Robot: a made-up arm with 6 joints.
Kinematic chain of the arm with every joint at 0, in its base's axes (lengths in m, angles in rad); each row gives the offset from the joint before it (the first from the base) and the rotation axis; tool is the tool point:
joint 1: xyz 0 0 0.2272 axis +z
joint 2: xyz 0 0 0 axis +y
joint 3: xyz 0 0 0.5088 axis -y
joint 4: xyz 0 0 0 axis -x
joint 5: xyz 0.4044 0 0 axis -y
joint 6: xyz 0 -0.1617 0 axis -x
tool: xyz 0 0 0
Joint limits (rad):
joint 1: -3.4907..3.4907
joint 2: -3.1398..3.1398
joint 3: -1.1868..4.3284
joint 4: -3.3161..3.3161
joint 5: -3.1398..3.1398
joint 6: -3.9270..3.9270
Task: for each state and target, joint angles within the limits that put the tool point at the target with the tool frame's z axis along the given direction. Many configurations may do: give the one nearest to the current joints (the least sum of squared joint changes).
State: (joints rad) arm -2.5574 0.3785 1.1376 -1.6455 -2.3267 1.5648
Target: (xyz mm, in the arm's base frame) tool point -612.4 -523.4 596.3 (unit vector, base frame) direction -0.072 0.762 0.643
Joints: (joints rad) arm -2.5512 0.8304 1.2061 -2.1901 -2.4451 1.7323
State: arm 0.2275 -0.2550 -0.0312 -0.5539 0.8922 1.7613
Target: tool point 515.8 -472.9 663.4 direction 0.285 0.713 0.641
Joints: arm -0.5711 0.5609 0.8380 -0.7434 0.9163 1.6153
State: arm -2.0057 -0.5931 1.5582 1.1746 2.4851 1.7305
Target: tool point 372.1 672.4 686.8 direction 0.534 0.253 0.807
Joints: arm -2.1161 -0.7352 1.8418 1.3801 1.8467 2.6502
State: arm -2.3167 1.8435 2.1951 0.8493 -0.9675 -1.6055
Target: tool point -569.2 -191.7 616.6 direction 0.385 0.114 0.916
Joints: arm -2.7268 1.6361 2.6355 1.2307 -1.0412 -0.8722
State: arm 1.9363 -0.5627 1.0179 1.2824 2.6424 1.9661
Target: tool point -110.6 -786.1 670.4 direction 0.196 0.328 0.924
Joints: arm 1.5120 -0.8174 1.7498 1.9790 2.3601 1.8847
